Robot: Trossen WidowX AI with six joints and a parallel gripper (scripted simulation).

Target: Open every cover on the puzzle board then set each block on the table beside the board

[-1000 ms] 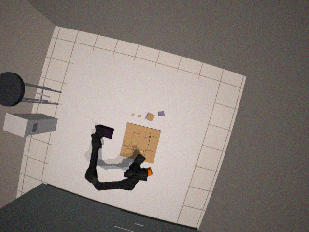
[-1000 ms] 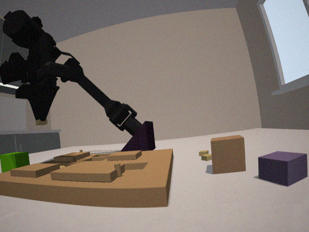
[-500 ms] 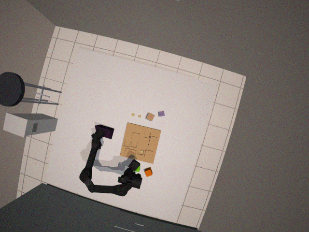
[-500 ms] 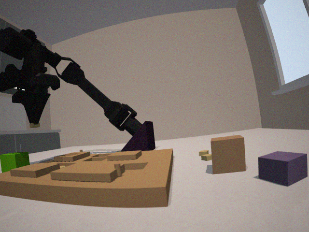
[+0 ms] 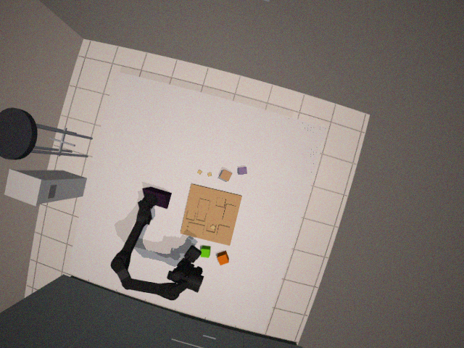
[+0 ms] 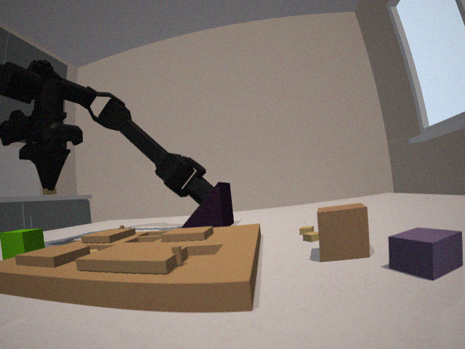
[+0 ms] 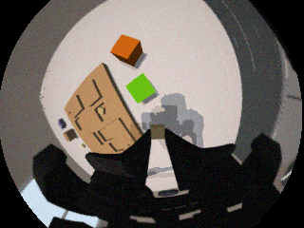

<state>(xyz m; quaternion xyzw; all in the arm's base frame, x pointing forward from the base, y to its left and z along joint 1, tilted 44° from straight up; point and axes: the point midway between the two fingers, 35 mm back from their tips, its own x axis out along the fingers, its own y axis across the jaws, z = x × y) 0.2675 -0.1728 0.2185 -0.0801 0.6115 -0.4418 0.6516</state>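
Now: the tan puzzle board 80 mm ahead of my gripper tip, 190 mm to the left of it and 90 mm below it. Round my gripper tip: orange block 180 mm ahead, 30 mm to the right, 90 mm below; brown block 130 mm ahead, 450 mm to the left, 90 mm below; green block 70 mm ahead, 90 mm below.
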